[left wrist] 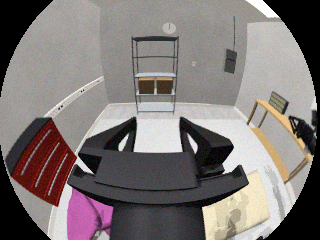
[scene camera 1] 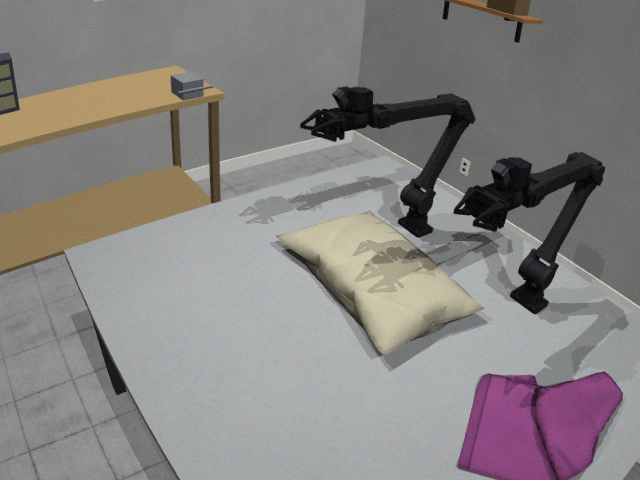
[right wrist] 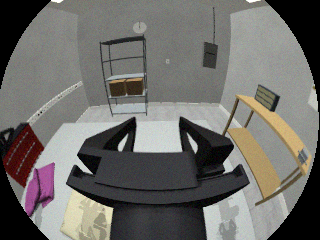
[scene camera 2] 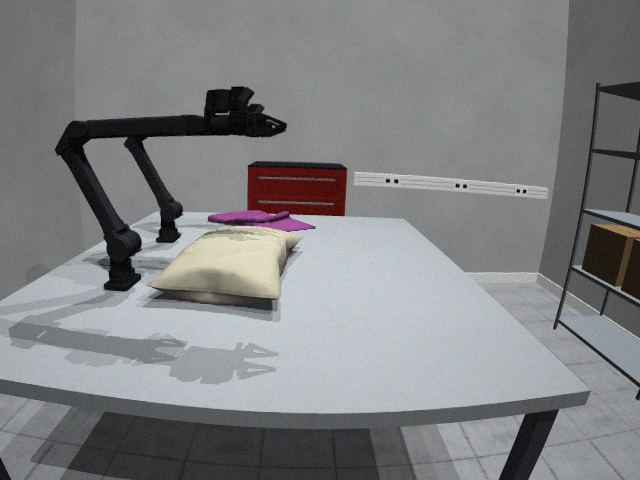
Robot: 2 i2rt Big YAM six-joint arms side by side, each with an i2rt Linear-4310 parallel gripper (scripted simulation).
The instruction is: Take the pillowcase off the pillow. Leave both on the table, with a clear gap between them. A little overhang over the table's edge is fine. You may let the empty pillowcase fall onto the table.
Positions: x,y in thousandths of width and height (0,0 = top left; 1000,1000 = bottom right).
Labels:
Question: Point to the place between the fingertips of my right gripper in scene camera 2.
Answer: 446,261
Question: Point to a magenta pillowcase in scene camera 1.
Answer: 804,878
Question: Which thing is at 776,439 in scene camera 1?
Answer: My left gripper.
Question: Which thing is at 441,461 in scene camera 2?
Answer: A magenta pillowcase.

